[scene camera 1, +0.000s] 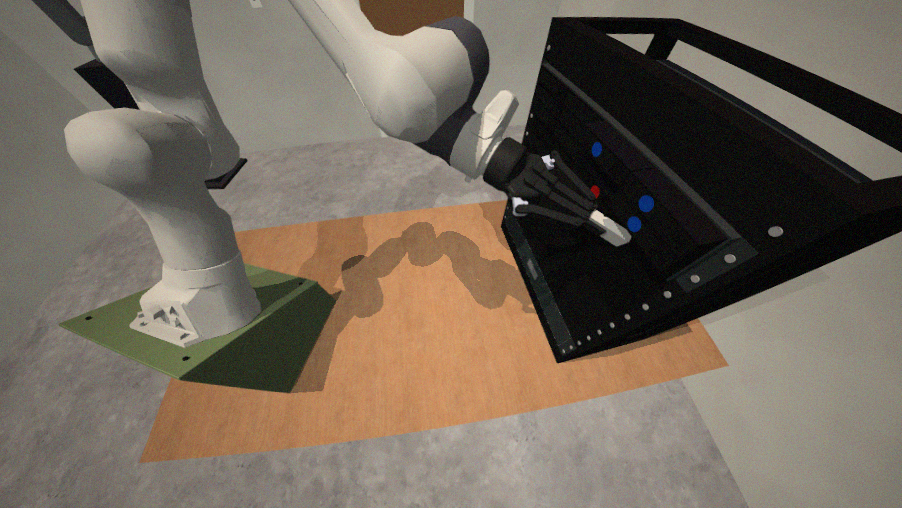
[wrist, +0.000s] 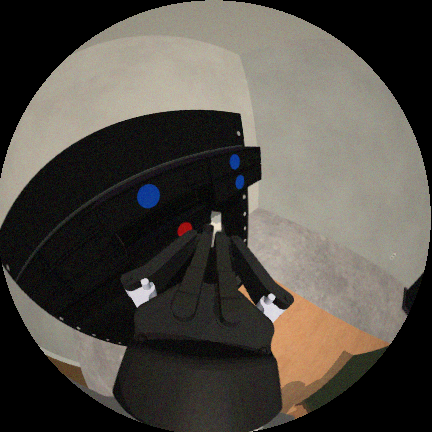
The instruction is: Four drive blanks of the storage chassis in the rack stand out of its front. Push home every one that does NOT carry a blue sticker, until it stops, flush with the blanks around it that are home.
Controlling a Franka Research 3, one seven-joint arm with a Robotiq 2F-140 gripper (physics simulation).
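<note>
The dark chassis front [scene camera 1: 568,119] [wrist: 75,250] carries round stickers. A lone blue sticker [scene camera 1: 596,149] [wrist: 148,196] is on the upper row. Two more blue stickers, an upper one [scene camera 1: 645,203] [wrist: 235,161] and a lower one [scene camera 1: 634,224] [wrist: 240,181], are close together on blanks that stand out at the right end. A red sticker [scene camera 1: 594,191] [wrist: 185,229] sits lower, partly behind the fingers in the wrist view. My gripper [scene camera 1: 615,232] [wrist: 214,218] is shut and empty, its pale tips just below the lower blue sticker's blank. Contact and most blank edges are too dark to tell.
The black rack [scene camera 1: 820,208] has raised bars at its top and a side edge with screws. It stands on the wooden mat [scene camera 1: 410,366] [wrist: 320,335]. The arm's green base plate [scene camera 1: 113,321] is at the left. Walls are behind the rack.
</note>
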